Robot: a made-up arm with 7 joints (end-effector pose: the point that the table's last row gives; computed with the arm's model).
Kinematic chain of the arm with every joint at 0, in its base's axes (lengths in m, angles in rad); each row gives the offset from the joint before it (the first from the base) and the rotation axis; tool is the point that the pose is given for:
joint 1: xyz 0 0 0.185 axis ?
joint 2: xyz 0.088 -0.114 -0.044 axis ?
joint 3: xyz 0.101 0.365 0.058 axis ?
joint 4: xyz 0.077 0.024 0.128 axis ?
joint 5: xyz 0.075 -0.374 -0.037 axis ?
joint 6: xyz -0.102 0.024 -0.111 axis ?
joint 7: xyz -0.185 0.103 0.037 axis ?
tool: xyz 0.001 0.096 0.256
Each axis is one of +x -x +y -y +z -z.
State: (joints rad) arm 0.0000 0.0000 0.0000 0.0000 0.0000 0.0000 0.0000
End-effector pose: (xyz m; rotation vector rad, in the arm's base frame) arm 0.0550 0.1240 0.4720 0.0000 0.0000 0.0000
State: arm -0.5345 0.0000 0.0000 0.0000 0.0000 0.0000 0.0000
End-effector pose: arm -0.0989 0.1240 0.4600 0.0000 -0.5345 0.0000
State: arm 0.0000 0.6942 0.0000 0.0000 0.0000 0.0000 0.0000
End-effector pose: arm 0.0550 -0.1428 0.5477 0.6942 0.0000 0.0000
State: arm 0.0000 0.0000 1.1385 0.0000 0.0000 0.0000 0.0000
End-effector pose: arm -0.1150 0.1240 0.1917 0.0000 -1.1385 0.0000
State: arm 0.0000 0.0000 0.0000 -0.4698 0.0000 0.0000 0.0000
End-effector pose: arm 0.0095 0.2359 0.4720 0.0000 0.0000 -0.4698
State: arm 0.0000 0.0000 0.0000 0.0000 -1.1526 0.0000 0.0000
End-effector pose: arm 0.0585 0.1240 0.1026 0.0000 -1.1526 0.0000
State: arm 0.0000 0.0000 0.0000 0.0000 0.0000 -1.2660 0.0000
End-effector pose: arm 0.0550 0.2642 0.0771 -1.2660 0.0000 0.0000
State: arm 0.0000 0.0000 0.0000 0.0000 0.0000 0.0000 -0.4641
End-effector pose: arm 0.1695 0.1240 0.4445 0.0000 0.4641 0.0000
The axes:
joint 1: +y
joint 2: +x
joint 3: -y
joint 4: +z
joint 5: +y
joint 6: +x
joint 7: -y

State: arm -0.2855 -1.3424 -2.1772 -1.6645 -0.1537 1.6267 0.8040
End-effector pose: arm 0.7255 0.4487 -0.4134 -2.0415 -1.1906 -1.1227
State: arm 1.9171 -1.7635 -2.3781 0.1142 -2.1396 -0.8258 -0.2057
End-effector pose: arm -0.3690 -0.3086 0.4233 -2.0480 0.9504 1.9647
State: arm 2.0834 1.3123 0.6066 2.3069 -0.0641 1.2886 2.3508
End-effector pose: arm -0.0286 -0.4527 -0.3833 1.3669 -0.4941 -2.0321
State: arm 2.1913 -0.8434 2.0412 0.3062 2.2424 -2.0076 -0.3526
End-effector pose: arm -0.0736 -0.1111 0.5620 1.7920 -0.1535 -2.2813
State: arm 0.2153 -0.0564 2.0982 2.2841 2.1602 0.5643 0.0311
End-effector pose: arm -0.0282 0.8278 0.0875 -1.6055 -0.1839 -0.8797
